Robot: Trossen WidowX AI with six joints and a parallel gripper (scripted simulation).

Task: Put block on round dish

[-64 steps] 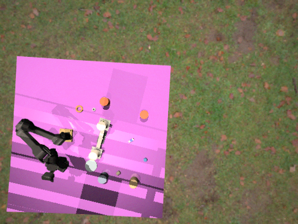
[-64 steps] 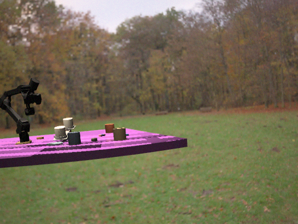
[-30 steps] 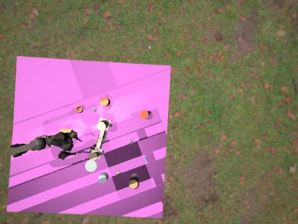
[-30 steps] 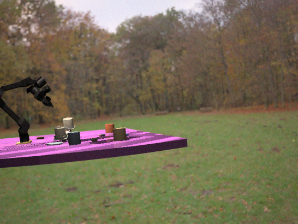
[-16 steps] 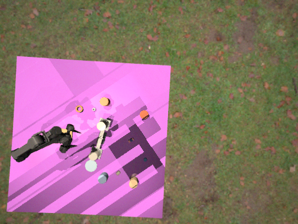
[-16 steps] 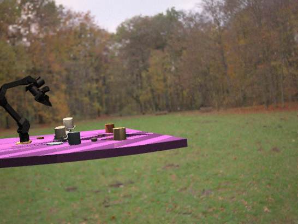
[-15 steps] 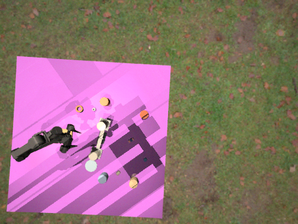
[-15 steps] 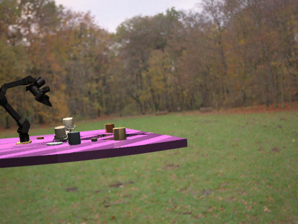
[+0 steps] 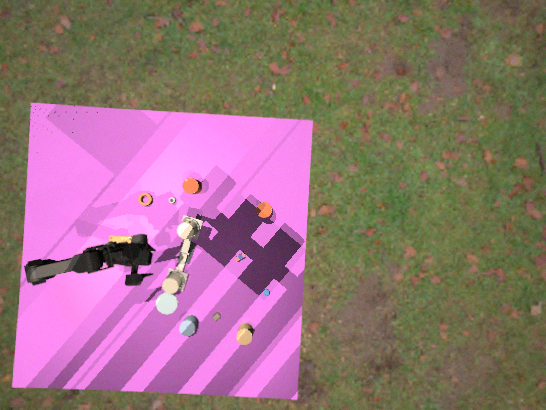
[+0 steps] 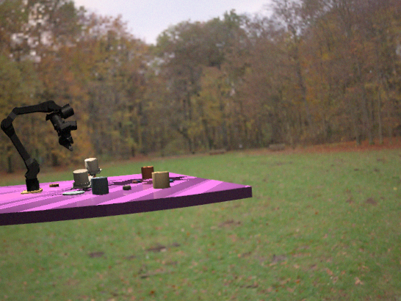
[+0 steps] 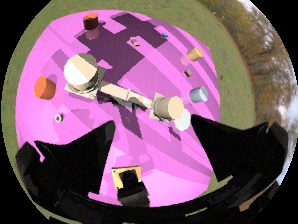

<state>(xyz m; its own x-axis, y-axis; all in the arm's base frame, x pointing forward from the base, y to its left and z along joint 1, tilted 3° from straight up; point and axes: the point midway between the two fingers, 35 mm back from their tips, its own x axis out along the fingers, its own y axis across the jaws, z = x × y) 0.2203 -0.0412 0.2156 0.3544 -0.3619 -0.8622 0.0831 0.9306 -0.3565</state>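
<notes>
Right now my gripper tip is 170 mm above the grey block, 120 mm to the left of it and 10 mm short of it. Round my gripper tip: round dish 220 mm to the right, 200 mm below, 60 mm behind; then balance beam 170 mm below, 70 mm ahead; then blue-grey cylinder 310 mm to the right, 170 mm below, 50 mm ahead.
</notes>
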